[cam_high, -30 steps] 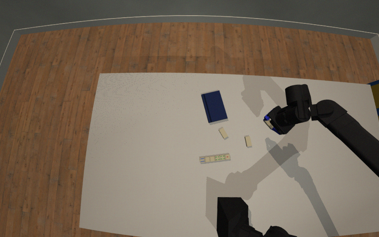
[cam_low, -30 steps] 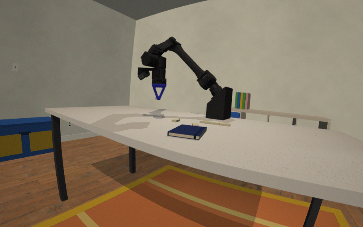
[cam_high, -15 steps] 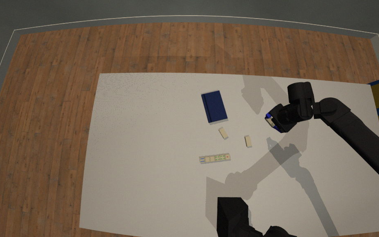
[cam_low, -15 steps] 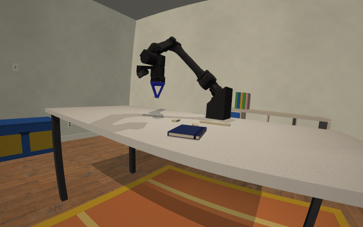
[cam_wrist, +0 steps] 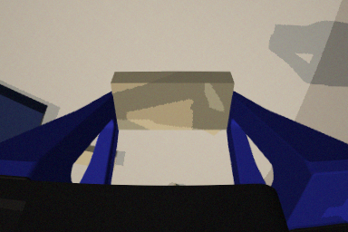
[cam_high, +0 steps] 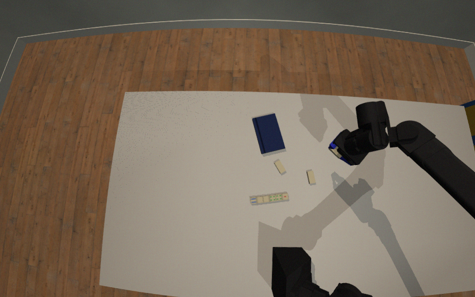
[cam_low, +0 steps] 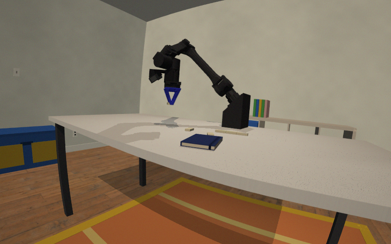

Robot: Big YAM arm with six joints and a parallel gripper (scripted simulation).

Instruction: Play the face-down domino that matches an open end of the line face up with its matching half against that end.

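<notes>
The dark blue book is 220 mm to the left of my hand, 120 mm below it and 120 mm ahead of it. Also, from my hand: domino (right at my hand).
</notes>
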